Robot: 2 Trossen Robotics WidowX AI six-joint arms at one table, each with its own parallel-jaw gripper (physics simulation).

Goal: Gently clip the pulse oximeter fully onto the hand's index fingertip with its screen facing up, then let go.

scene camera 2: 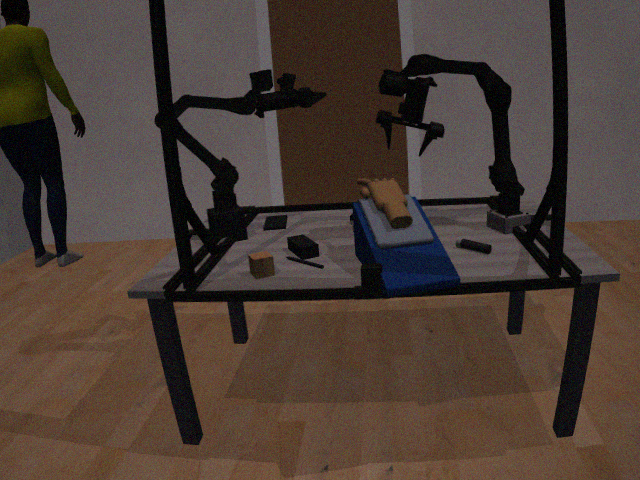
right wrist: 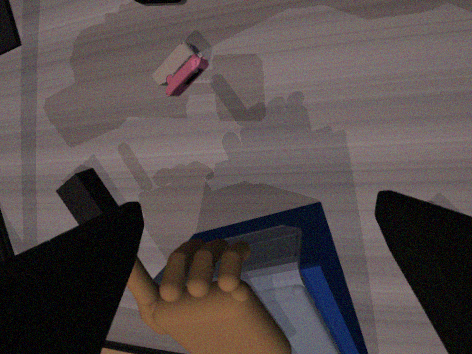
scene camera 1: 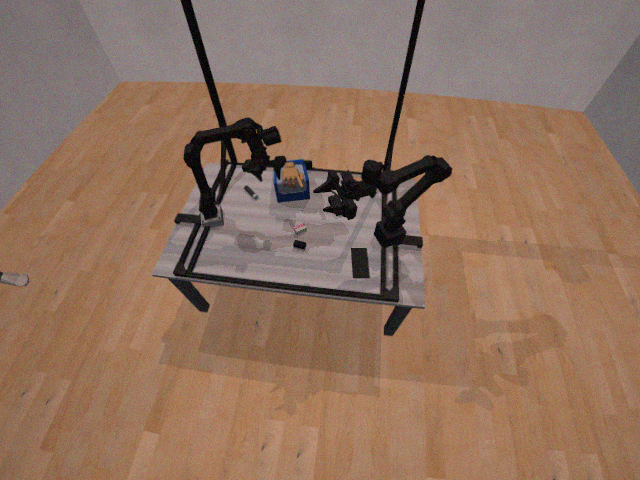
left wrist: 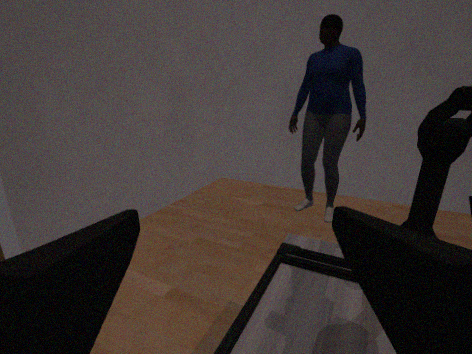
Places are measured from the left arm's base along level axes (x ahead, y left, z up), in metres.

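Pixels of known places: left gripper, fingertip midpoint: (scene camera 2: 320, 94) (scene camera 1: 318, 200) (left wrist: 237, 218); right gripper, fingertip midpoint: (scene camera 2: 404, 152) (right wrist: 259, 208) (scene camera 1: 270, 180); left arm's base, link origin: (scene camera 2: 225, 209) (scene camera 1: 391, 227); right arm's base, link origin: (scene camera 2: 508, 212) (scene camera 1: 210, 213).
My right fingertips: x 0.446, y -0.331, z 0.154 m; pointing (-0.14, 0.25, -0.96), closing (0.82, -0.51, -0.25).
For each thing: its middle in the pictures, then the offset to it from my right fingertips.
- white clip, body centre: (right wrist: 180, 70) (scene camera 1: 300, 229) dx -0.075, dy +0.132, dz -0.233 m
- small black box, body centre: (scene camera 1: 299, 245) dx -0.043, dy +0.218, dz -0.233 m
- flat black slab, body centre: (scene camera 2: 275, 222) (scene camera 1: 360, 262) dx -0.265, dy +0.399, dz -0.245 m
- dark block, body centre: (right wrist: 96, 211) (scene camera 2: 302, 246) (scene camera 1: 336, 205) dx -0.298, dy +0.059, dz -0.231 m
- pen, body centre: (scene camera 2: 303, 261) dx -0.330, dy -0.020, dz -0.244 m
- wooden cube, body centre: (scene camera 2: 261, 264) dx -0.445, dy -0.035, dz -0.224 m
- dark cylinder, body centre: (scene camera 2: 473, 245) (scene camera 1: 251, 192) dx +0.088, dy -0.198, dz -0.236 m
The pulse oximeter, a small pink and white clip (scene camera 1: 299, 227) (right wrist: 187, 75), lies on the table in front of the blue stand, apart from the hand. The tan hand (scene camera 1: 291, 173) (scene camera 2: 386, 195) (right wrist: 215, 317) rests on the grey pad of the sloping blue stand (scene camera 1: 293, 196) (scene camera 2: 413, 268) (right wrist: 327, 305); its fingers point toward the oximeter's side in the right wrist view. My right gripper (scene camera 1: 269, 176) (scene camera 2: 405, 151) (right wrist: 259, 208) is open and empty, pointing down above the hand. My left gripper (scene camera 1: 320, 200) (scene camera 2: 324, 95) (left wrist: 237, 218) is open and empty, held level high above the table.
A small black box (scene camera 1: 299, 244) lies near the oximeter. A flat black slab (scene camera 1: 360, 262) (scene camera 2: 275, 222) lies by the left arm's base. A dark block (scene camera 2: 303, 246) (right wrist: 85, 195), a pen (scene camera 2: 306, 262) and a wooden cube (scene camera 2: 261, 264) are beside the stand. A dark cylinder (scene camera 1: 251, 192) (scene camera 2: 474, 245) lies on its other side.
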